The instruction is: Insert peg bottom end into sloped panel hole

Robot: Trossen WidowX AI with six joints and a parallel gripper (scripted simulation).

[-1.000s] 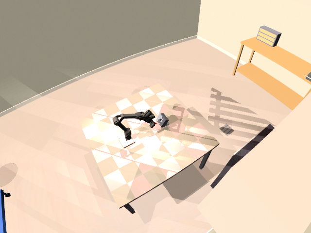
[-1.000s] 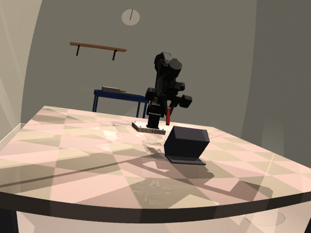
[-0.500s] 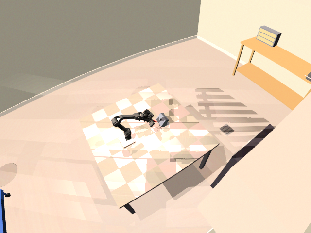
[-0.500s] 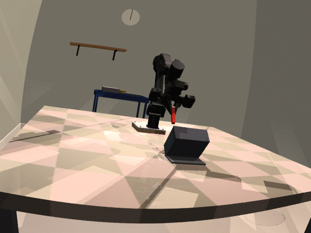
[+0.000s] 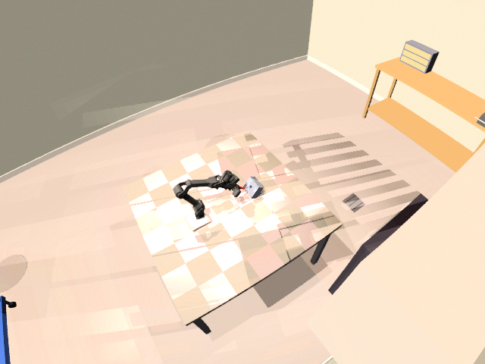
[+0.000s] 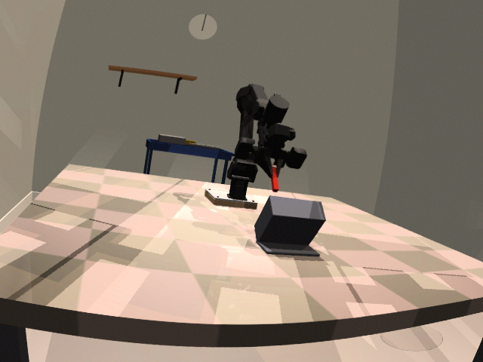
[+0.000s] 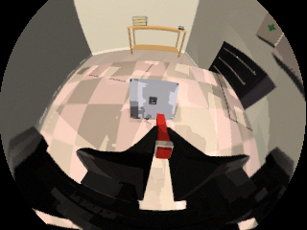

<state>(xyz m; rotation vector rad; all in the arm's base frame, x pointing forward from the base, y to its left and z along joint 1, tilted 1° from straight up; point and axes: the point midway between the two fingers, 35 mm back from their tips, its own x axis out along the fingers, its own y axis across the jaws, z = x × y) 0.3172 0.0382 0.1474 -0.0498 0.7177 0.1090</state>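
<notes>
Right now the sloped panel is 12 cm ahead of my gripper tip, 3 cm to the left of it and 9 cm below it. Also, from my gripper tip: red peg 1 cm behind, 1 cm above.
</notes>
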